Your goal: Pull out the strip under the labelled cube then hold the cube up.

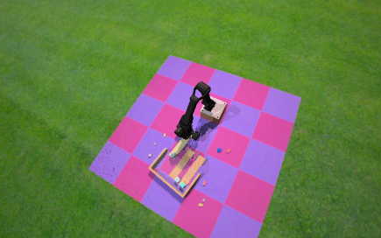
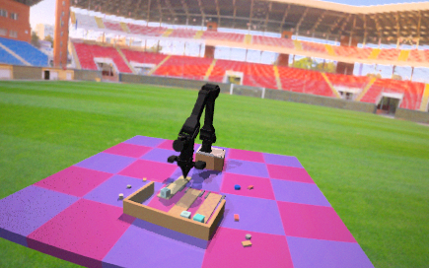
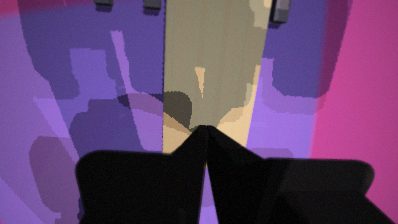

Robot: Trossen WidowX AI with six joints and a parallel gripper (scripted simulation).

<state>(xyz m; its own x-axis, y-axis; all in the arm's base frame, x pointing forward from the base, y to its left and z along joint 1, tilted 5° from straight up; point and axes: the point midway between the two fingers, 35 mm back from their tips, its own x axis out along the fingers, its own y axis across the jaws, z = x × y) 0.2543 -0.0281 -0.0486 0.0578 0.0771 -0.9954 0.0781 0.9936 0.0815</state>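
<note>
Now: the tan strip 10 cm ahead of my gripper tip and 1 cm to the right of it.
</note>
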